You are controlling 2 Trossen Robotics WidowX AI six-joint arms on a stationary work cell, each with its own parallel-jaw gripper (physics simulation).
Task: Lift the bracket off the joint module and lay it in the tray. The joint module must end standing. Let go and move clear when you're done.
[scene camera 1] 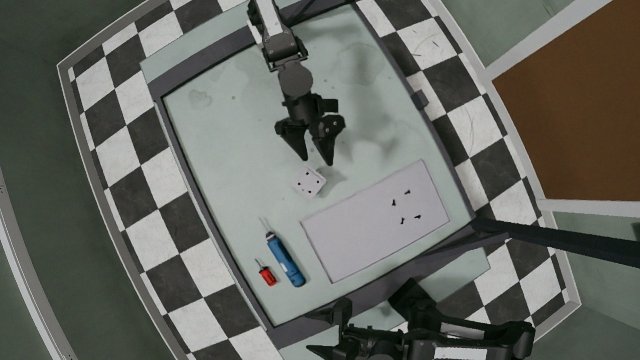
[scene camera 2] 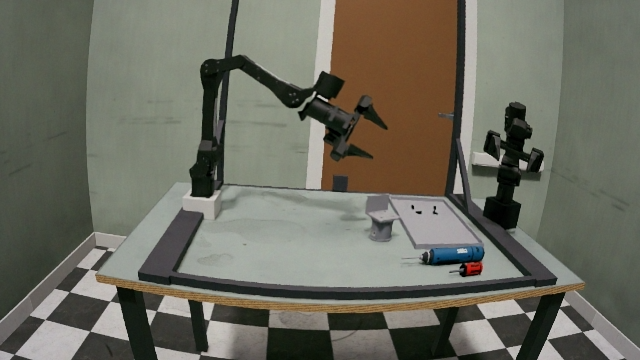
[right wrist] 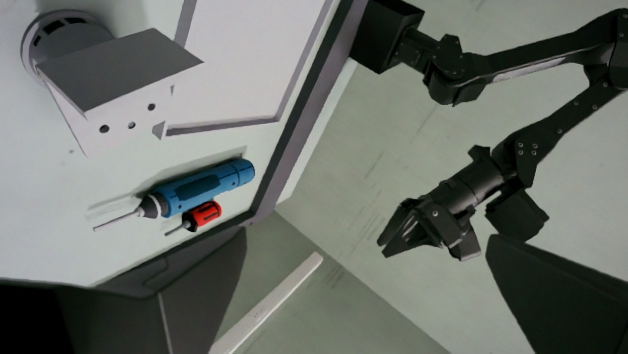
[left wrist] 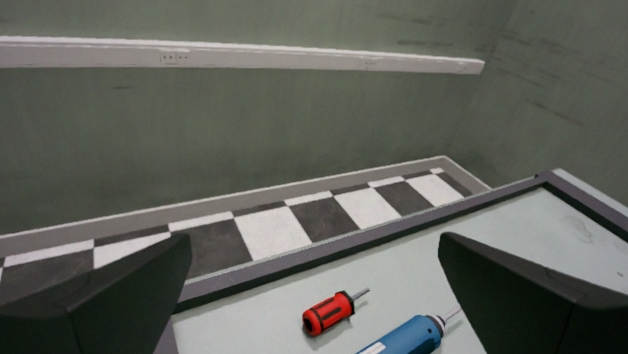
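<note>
The pale grey bracket [scene camera 1: 310, 182] [scene camera 2: 381, 216] [right wrist: 125, 117] sits on top of the joint module [scene camera 2: 381, 231] [right wrist: 72, 40], which stands upright on the table and is hidden under the bracket in scene camera 1. The bracket's plate has dark holes and an upturned flange. The shallow grey tray [scene camera 1: 350, 245] [scene camera 2: 440, 232] [right wrist: 240, 60] lies beside them. My right gripper [scene camera 1: 317, 161] [scene camera 2: 380, 143] is open and empty, high above the table near the bracket. My left gripper [scene camera 1: 311, 332] [scene camera 2: 514, 157] [left wrist: 317, 245] is open and empty, raised beyond the tray-side edge of the table.
Several small black screws [scene camera 1: 393, 202] [scene camera 2: 435, 210] lie in the tray. A blue power screwdriver [scene camera 1: 286, 260] [scene camera 2: 455, 255] [left wrist: 407, 336] [right wrist: 200, 187] and a small red screwdriver [scene camera 1: 268, 276] [scene camera 2: 471, 269] [left wrist: 327, 315] [right wrist: 205, 214] lie beside the tray. A dark raised frame borders the table.
</note>
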